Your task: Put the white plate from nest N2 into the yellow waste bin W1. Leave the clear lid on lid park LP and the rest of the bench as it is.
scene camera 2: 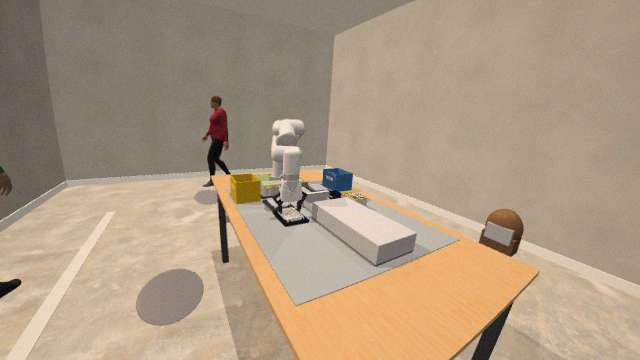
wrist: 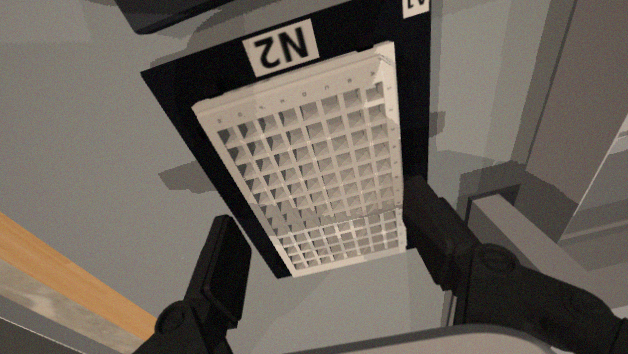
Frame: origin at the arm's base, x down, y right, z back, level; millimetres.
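Where they show: gripper, fingertip midpoint: [scene camera 2: 289, 211] [wrist: 320, 215]; arm's base, origin of the base link: [scene camera 2: 279, 176].
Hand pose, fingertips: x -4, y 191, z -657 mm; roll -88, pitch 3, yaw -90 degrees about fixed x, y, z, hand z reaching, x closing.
Each offset is from my fingertips to the top centre of the thing. Level surfaces: height alone.
The white plate @[dx +7, dy -5, dz +2 mm] [scene camera 2: 292, 215] [wrist: 320, 145], a grid of square wells, sits in the black nest N2 @[dx +11, dy -5, dz +2 mm] [scene camera 2: 296, 223] [wrist: 172, 92]. My gripper [scene camera 2: 290, 208] [wrist: 320, 215] is open and empty, over the near part of the plate. In the wrist view its left finger stands out past the plate's left side, with a gap, and its right finger overlaps the plate's right edge. Its height above the plate is hard to tell. The yellow waste bin W1 @[dx -87, dy +130, dz +358 mm] [scene camera 2: 245, 190] stands at the left table edge, behind the nest. The clear lid and lid park LP cannot be made out.
A long pale box [scene camera 2: 365, 225] lies on the grey mat @[dx +33 mm] [scene camera 2: 300, 270], right of the nest. A blue bin @[dx -87, dy -516, dz +362 mm] [scene camera 2: 337, 180] stands at the back right, with a yellow-rimmed item @[dx -44, dy -384, dz +2 mm] [scene camera 2: 355, 196] before it. A person in red [scene camera 2: 218, 130] is beyond the table.
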